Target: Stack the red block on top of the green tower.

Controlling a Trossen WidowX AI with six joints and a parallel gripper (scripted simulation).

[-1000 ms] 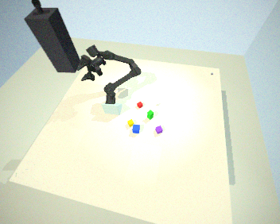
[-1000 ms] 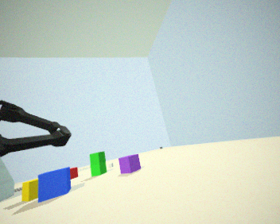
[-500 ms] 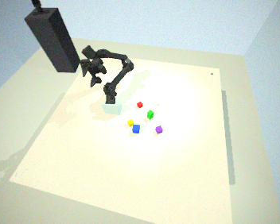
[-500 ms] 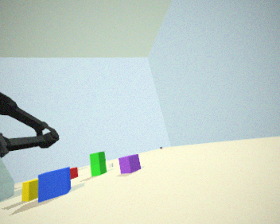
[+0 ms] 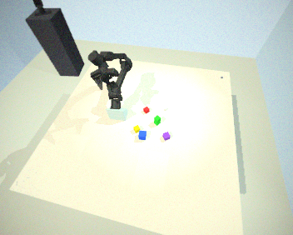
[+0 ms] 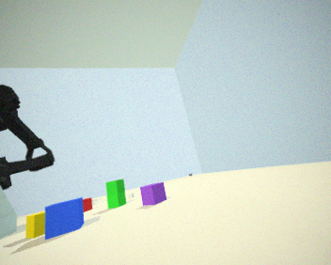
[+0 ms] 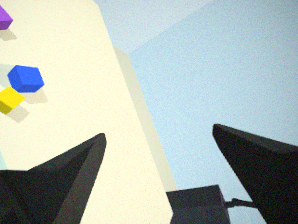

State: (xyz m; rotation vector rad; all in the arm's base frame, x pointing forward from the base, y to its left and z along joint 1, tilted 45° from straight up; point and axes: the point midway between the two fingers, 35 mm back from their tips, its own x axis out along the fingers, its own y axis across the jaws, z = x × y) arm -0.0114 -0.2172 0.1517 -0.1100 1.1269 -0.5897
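Now: gripper tip 21 cm short of the red block, 12 cm to the right of it and 31 cm above it. Also, from my gripper tip: purple block (36 cm ahead, 10 cm to the right, 30 cm below); then yellow block (15 cm ahead, 5 cm to the right, 30 cm below); then blue block (20 cm ahead, 10 cm to the right, 30 cm below).
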